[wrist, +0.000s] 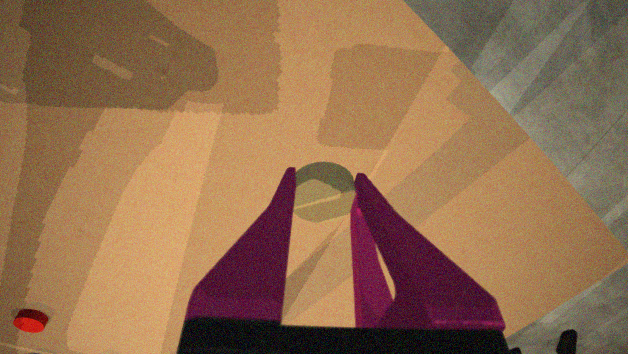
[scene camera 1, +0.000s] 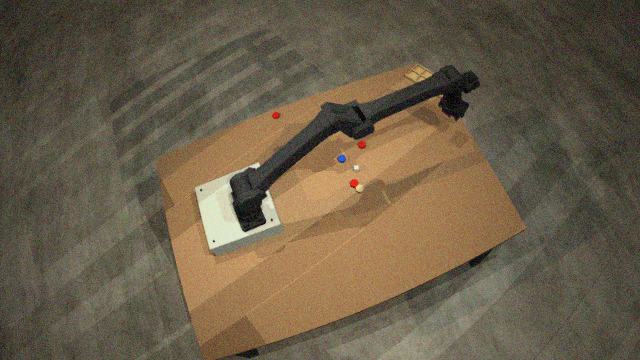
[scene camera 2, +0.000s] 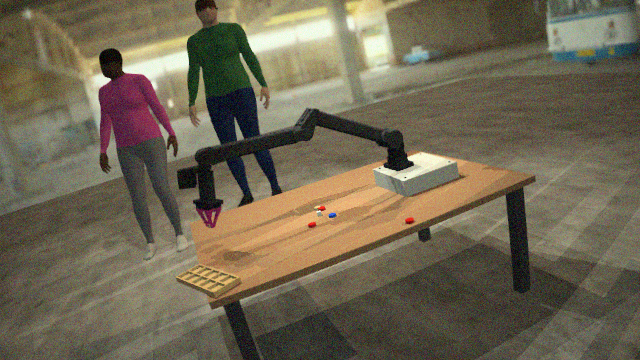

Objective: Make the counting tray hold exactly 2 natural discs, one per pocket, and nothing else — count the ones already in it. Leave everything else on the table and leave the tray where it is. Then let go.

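My gripper point(scene camera 1: 451, 117) point(scene camera 2: 211, 225) point(wrist: 324, 180) is shut on a natural disc point(wrist: 322, 202), held between the fingertips above the table's far end. In the scene camera 2 view it hangs behind the counting tray point(scene camera 2: 227, 289), whose pockets show no disc that I can make out. The tray point(scene camera 1: 413, 68) is partly behind the arm in the scene camera 1 view and does not show in the wrist view. Another natural disc point(scene camera 1: 359, 188) point(scene camera 2: 317, 207) lies on the table against a red disc point(scene camera 1: 354, 183) point(scene camera 2: 322, 208).
Near that pair lie a white cube point(scene camera 1: 356, 168) point(scene camera 2: 319, 213), a blue disc point(scene camera 1: 341, 158) point(scene camera 2: 332, 215) and a second red disc point(scene camera 1: 362, 144) point(scene camera 2: 312, 225) point(wrist: 31, 321). A third red disc point(scene camera 1: 276, 115) point(scene camera 2: 410, 220) lies near the long edge. Two people stand behind the table.
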